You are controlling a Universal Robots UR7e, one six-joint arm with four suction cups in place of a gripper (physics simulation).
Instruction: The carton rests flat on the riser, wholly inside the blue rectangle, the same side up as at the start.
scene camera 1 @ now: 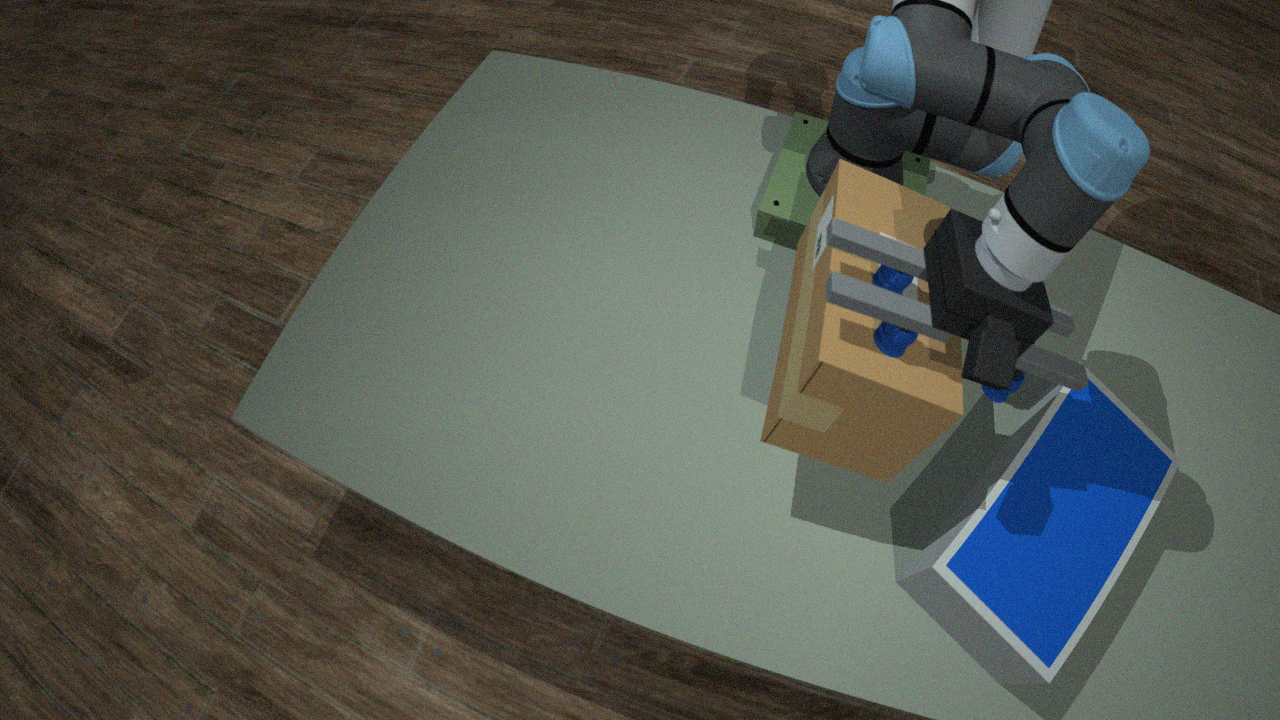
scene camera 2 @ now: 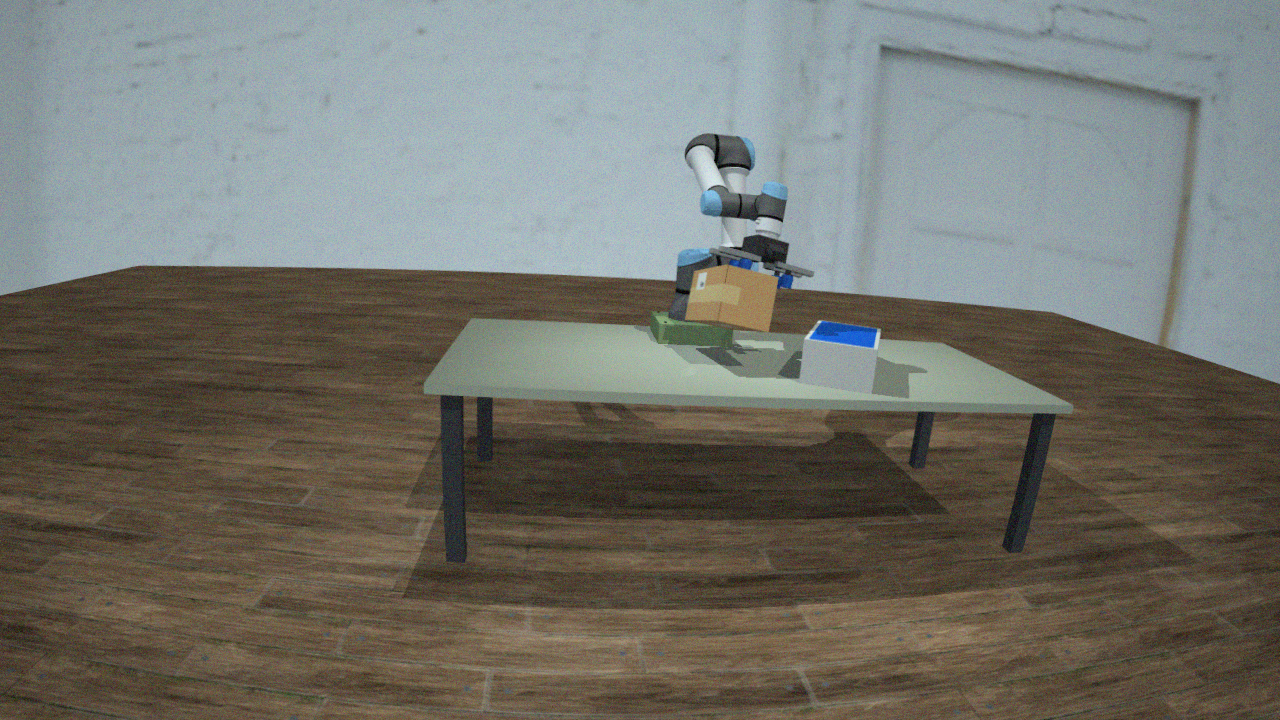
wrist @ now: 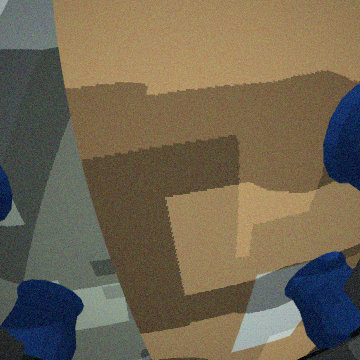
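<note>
Brown carton carried by the suction head, touching nothing else. Suction head visible in the wrist view too. Grey riser resting on the table.
</note>
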